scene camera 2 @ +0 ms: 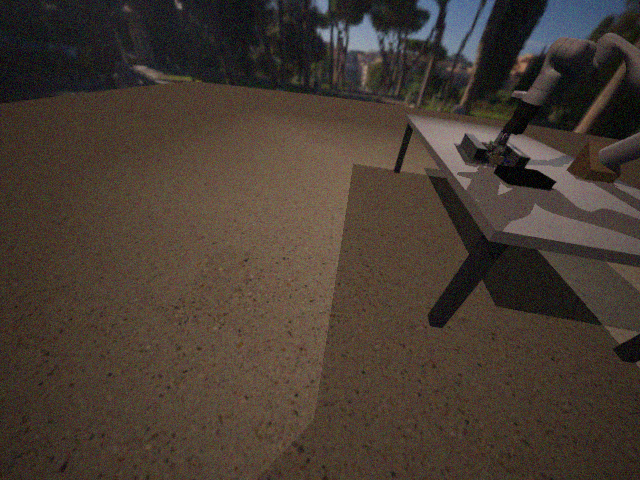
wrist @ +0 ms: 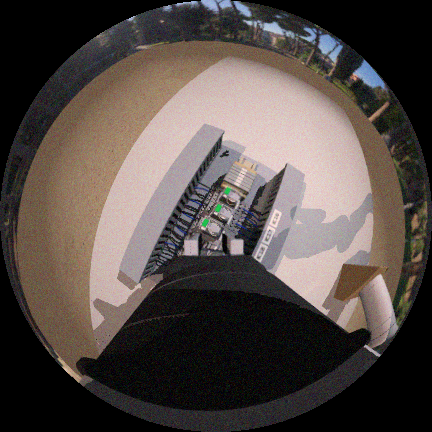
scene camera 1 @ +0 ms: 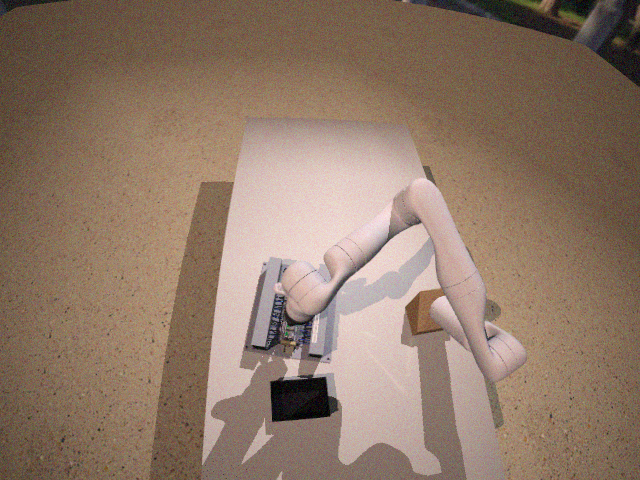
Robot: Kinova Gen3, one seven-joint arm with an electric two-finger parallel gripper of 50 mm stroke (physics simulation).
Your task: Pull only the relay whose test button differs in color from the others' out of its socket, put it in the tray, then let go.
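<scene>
In the wrist view my gripper [wrist: 211, 241] [scene camera 2: 501, 138] is shut on a relay [wrist: 215, 245], whose button is hidden. Whether its pins are clear of the socket cannot be seen. Three other relays [wrist: 231, 196] [wrist: 222, 213] [wrist: 212, 229] with green buttons stand in a row just beyond the fingers. In scene camera 1 the arm's wrist hides the fingers. The black tray [scene camera 1: 299, 416] [scene camera 2: 527, 178] lies on the table [scene camera 1: 330, 170], off the near end of the relay panel, apart from the gripper.
Grey slotted wiring ducts [wrist: 175, 205] [scene camera 1: 267, 304] flank the relay row, with blue wires beside it. Labels [wrist: 268, 235] sit on the right duct. Beige terminal blocks [wrist: 241, 175] stand past the far relay. A brown wedge-shaped block [scene camera 1: 426, 312] [scene camera 2: 591, 164] [wrist: 355, 281] stands near the arm's base.
</scene>
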